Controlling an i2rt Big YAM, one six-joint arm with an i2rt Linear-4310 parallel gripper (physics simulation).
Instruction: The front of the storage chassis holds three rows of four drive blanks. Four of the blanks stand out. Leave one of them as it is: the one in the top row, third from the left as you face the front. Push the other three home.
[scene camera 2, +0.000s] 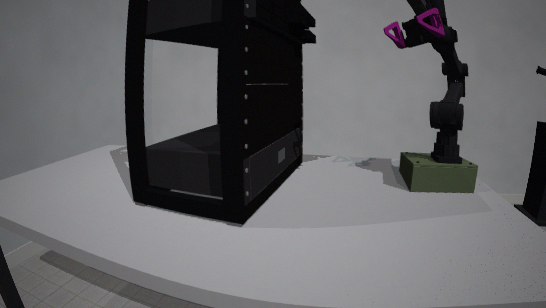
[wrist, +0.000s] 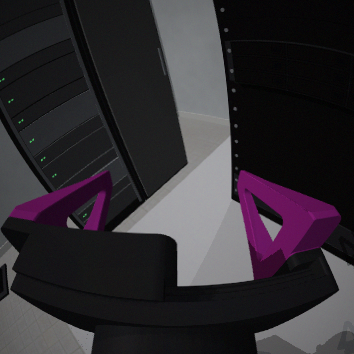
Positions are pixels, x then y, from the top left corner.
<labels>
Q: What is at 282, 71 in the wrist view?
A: A black rack.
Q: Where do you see a black rack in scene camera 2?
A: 257, 143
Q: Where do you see my gripper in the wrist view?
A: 174, 177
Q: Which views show my gripper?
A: Scene camera 2 and the wrist view: all of them.
</labels>
